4 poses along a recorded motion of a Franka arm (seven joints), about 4.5 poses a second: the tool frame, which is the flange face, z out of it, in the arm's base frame.
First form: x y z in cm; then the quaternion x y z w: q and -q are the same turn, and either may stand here.
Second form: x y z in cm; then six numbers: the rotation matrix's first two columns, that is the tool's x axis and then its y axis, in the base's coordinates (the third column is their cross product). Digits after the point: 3 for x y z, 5 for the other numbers.
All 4 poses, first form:
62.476, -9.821, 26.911, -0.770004, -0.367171, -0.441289, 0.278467
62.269, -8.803, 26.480, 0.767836, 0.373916, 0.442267, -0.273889
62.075, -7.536, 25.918, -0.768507, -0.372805, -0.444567, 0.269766
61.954, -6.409, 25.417, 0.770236, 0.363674, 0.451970, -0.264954
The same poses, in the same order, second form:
62.476, -9.821, 26.911, 0.34090, 0.31968, 0.88408, 0.81121, -0.57528, -0.10478
62.269, -8.803, 26.480, 0.32917, 0.33195, 0.88400, 0.81648, -0.57034, -0.08986
62.075, -7.536, 25.918, 0.32675, 0.33315, 0.88445, 0.81286, -0.57649, -0.08316
61.954, -6.409, 25.417, 0.32693, 0.32073, 0.88896, 0.79973, -0.59508, -0.07941

